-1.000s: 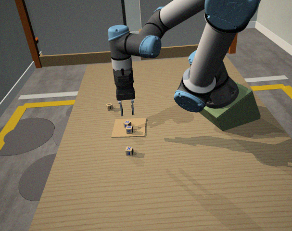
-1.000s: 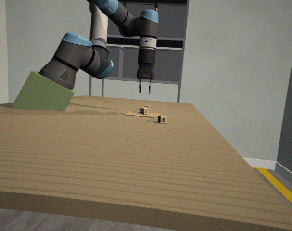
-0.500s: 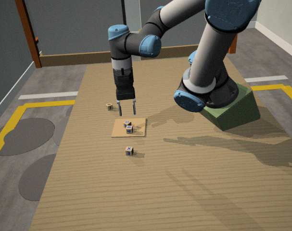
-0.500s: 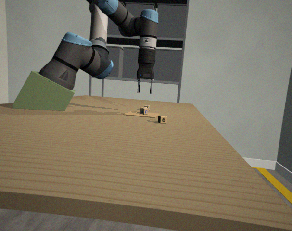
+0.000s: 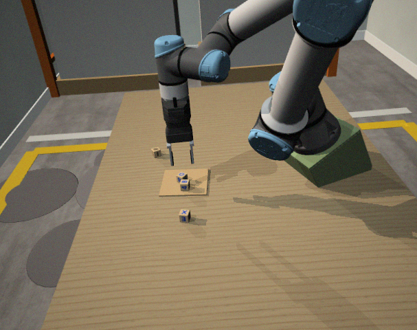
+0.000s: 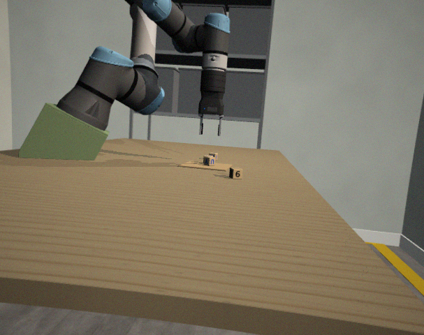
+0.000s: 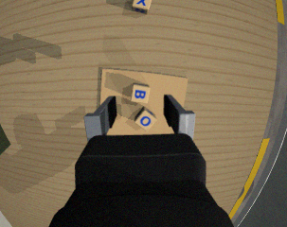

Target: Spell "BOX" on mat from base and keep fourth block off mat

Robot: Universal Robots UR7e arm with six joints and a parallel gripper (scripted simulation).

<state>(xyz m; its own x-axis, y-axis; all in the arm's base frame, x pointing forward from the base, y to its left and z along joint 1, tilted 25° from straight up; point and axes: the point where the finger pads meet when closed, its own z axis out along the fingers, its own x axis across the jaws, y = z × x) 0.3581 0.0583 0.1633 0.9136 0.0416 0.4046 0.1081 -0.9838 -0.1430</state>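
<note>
Right now my hand is 10 cm above the O block, 4 cm to the left of it and 1 cm short of it. Also, from my hand: B block 10 cm below; then X block 14 cm to the left, 10 cm below, 1 cm behind; then mat 11 cm below, 4 cm to the right, 1 cm ahead.
</note>
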